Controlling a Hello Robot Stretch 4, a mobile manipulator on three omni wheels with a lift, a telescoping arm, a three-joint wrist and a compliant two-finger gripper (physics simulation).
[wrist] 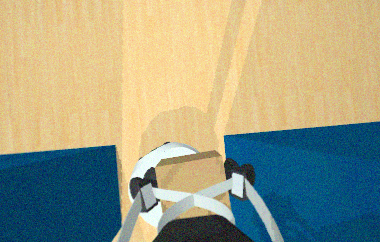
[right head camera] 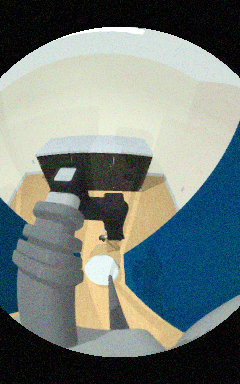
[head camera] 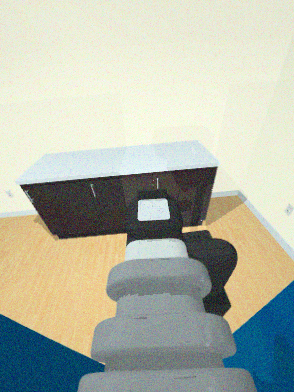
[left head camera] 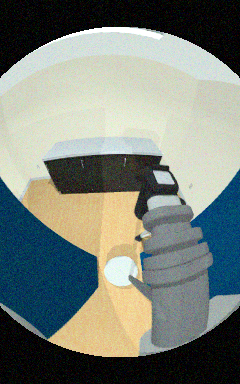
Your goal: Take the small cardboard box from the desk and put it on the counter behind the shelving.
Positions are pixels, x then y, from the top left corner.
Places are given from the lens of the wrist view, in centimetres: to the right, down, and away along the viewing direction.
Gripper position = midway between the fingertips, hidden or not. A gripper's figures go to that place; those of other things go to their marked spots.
gripper [wrist: 192, 176]: 0, 6, 25
small cardboard box [wrist: 191, 173]: 0, 5, 20
blue shelving unit [wrist: 309, 177]: 20, 10, 38
The marked spots on the blue shelving unit and the small cardboard box are 27 cm apart.
